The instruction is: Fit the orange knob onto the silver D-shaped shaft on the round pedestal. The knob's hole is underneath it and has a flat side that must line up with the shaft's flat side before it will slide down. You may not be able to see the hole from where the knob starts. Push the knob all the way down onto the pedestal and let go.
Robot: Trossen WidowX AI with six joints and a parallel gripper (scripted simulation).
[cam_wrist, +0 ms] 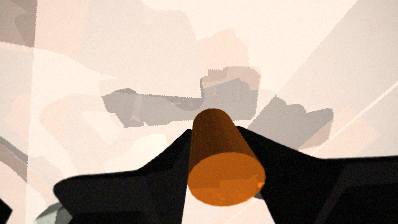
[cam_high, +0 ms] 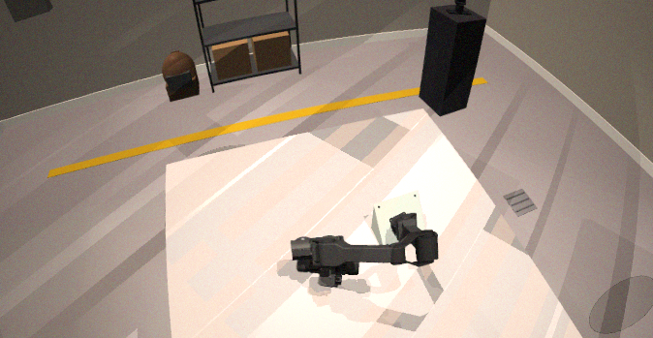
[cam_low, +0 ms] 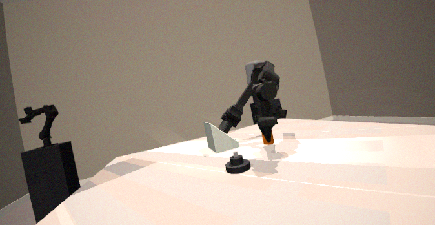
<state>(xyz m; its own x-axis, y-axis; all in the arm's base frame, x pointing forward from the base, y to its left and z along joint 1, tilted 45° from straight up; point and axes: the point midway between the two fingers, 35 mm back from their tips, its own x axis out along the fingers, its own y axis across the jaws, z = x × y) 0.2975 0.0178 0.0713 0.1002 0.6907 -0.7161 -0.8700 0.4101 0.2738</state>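
Now: gripper tip 4 cm below the orange knob. The rest, counted from my gripper tip: round pedestal: 16 cm to the right, 2 cm below, 2 cm ahead.
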